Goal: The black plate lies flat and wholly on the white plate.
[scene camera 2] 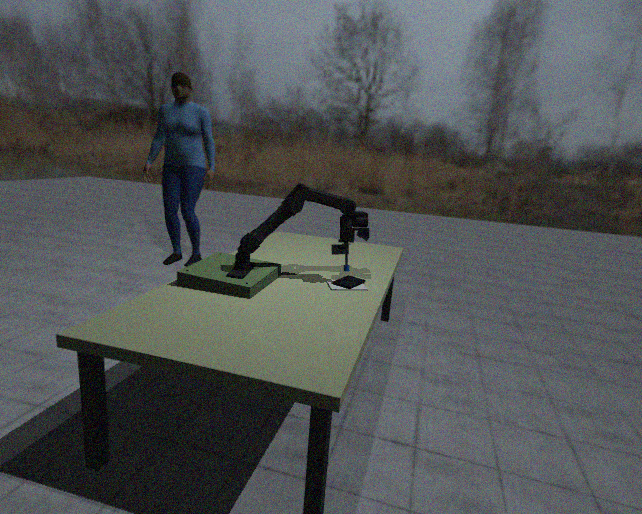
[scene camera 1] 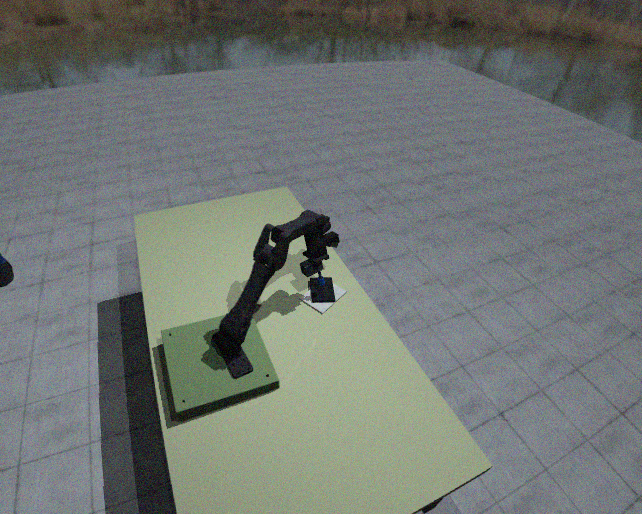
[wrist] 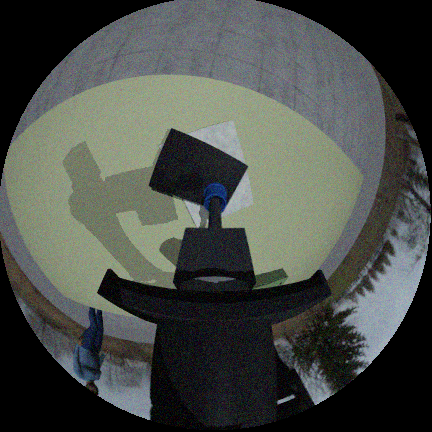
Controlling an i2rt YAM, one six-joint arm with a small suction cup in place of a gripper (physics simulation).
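Where they show: hand at its tool point: (scene camera 2: 346,271) (scene camera 1: 321,283) (wrist: 214,192); arm's base at its link origin: (scene camera 2: 242,270) (scene camera 1: 232,353).
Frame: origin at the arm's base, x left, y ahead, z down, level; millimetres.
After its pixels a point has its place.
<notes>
A black square plate (scene camera 1: 322,291) {x 125, y 459, z 41 mm} (scene camera 2: 349,281) {x 132, y 471, z 41 mm} (wrist: 193,169) {x 149, y 476, z 41 mm} lies flat on a white square plate (scene camera 1: 326,306) {x 54, y 432, z 52 mm} (scene camera 2: 334,288) {x 43, y 410, z 52 mm} (wrist: 225,137) {x 94, y 526, z 52 mm}, turned a little against it, near the right edge of the table. White shows past the black plate on some sides. In the wrist view the black plate's left edge seems to reach the white plate's edge or beyond; I cannot tell which. My gripper, a blue suction cup (scene camera 1: 321,280) (scene camera 2: 345,267) (wrist: 214,193), hangs a little above the black plate's corner, apart from it and holding nothing.
The arm stands on a green base block (scene camera 1: 191,377) {x -26, y -157, z -6 mm} (scene camera 2: 212,277) {x -129, y -83, z 1 mm} on the pale green table (scene camera 1: 319,433) {x -377, y 118, z 58 mm} (scene camera 2: 217,331) {x -482, y 74, z 58 mm} (wrist: 301,181) {x -113, y 445, z 58 mm}. The table's right edge is close to the plates. A person in blue (scene camera 2: 183,153) (wrist: 90,350) stands on the paving behind the table.
</notes>
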